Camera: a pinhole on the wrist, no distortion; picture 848 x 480 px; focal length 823.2 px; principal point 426.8 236.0 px. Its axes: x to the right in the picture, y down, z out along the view. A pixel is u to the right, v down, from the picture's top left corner.
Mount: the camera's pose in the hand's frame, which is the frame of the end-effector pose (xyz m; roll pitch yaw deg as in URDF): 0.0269 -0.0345 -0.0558 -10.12 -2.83 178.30
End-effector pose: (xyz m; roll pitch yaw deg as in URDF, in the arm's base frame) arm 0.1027 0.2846 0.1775 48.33 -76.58 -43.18
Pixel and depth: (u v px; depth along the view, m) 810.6 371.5 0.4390
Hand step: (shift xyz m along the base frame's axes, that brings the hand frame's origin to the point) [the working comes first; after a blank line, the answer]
In the camera's frame: 0.2047 0.0723 0.4390

-0.3808 -0.1866 -0.1299
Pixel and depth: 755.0 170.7 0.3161
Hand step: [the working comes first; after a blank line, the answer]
In the camera's frame: 0.1260 -0.0251 0.3161

-0.2706 -0.0747 -0.0517
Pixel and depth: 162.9 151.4 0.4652
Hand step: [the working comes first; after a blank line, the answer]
In the camera's frame: -0.1491 -0.0478 0.4652

-0.3566 -0.1455 0.2416
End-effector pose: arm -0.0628 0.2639 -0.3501 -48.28 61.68 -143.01
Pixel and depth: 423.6 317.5 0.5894
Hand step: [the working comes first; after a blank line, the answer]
In the camera's frame: -0.0023 0.0584 0.5894

-0.2112 -0.4753 0.1853
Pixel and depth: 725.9 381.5 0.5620
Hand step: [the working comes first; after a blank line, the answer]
In the camera's frame: 0.2042 0.0993 0.5620

-0.1588 -0.3889 0.3721
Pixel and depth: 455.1 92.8 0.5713
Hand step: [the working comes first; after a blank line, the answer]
In the camera's frame: 0.0196 -0.0994 0.5713

-0.0580 -0.5026 0.1472
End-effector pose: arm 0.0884 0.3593 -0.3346 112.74 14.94 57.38
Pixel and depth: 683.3 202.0 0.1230
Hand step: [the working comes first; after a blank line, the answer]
In the camera's frame: 0.0383 -0.0051 0.1230

0.0233 -0.0438 -0.0685
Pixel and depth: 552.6 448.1 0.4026
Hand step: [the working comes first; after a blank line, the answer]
In the camera's frame: 0.0615 0.1037 0.4026

0.1305 -0.2042 -0.2995
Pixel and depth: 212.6 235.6 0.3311
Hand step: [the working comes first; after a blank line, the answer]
In the camera's frame: -0.0862 -0.0002 0.3311

0.2149 -0.0499 -0.2171
